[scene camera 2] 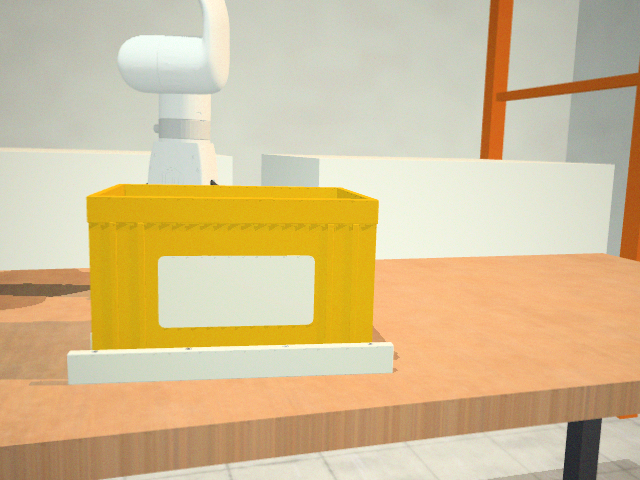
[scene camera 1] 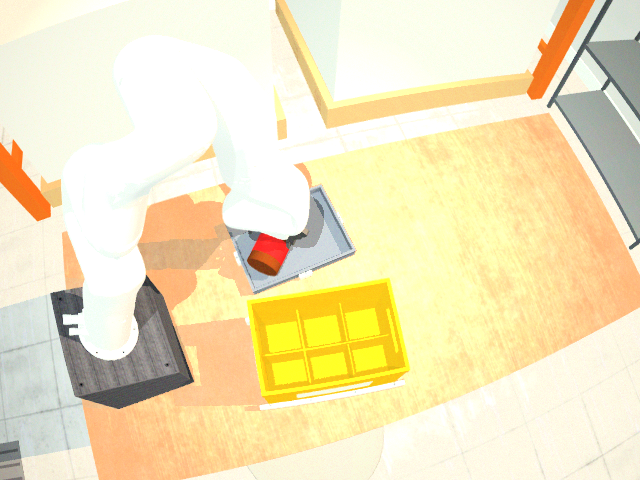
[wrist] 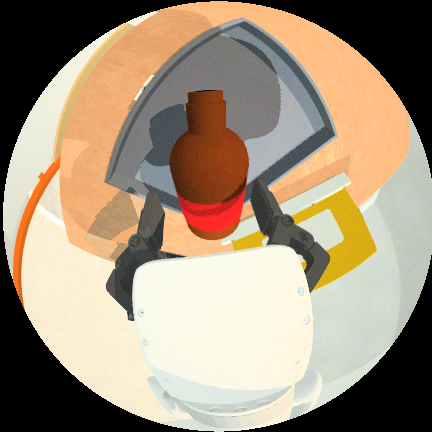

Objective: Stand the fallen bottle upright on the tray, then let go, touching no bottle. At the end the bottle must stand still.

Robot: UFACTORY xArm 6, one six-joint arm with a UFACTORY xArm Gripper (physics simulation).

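Where they show: gripper, between the fingertips: [scene camera 1: 271, 235] [wrist: 205, 194]; arm's base, origin of its link: [scene camera 1: 108, 330].
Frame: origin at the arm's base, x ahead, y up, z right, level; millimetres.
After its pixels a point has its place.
A brown bottle with a red label [scene camera 1: 271, 249] {x 356, y -107, z -154 mm} [wrist: 212, 215] {x 356, y -106, z -173 mm} lies on its side in the grey tray [scene camera 1: 330, 241] {x 496, y -180, z -178 mm} [wrist: 295, 110] {x 495, y -180, z -185 mm}. Its base faces the tray's front left corner in scene camera 1; its neck is hidden there under the arm, but shows in the wrist view, pointing away from the gripper's palm. My gripper [wrist: 205, 194] {x 362, y -117, z -190 mm} is open, with one finger on each side of the bottle's lower body in the wrist view and visible gaps beside it. In scene camera 2 the bottle and tray do not show, and the fingers are mostly hidden behind the crate.
A tall yellow crate with six compartments [scene camera 1: 336, 383] {x 417, y -10, z 173 mm} [scene camera 2: 232, 240] {x 413, y -50, z 174 mm} [wrist: 355, 227] {x 535, y -73, z -5 mm} stands close in front of the tray. A white strip [scene camera 1: 330, 395] {x 413, y -155, z 178 mm} [scene camera 2: 232, 364] {x 413, y -170, z 186 mm} runs along its front foot. The arm's dark pedestal [scene camera 1: 124, 384] {x 23, y 0, z 112 mm} stands left of the crate.
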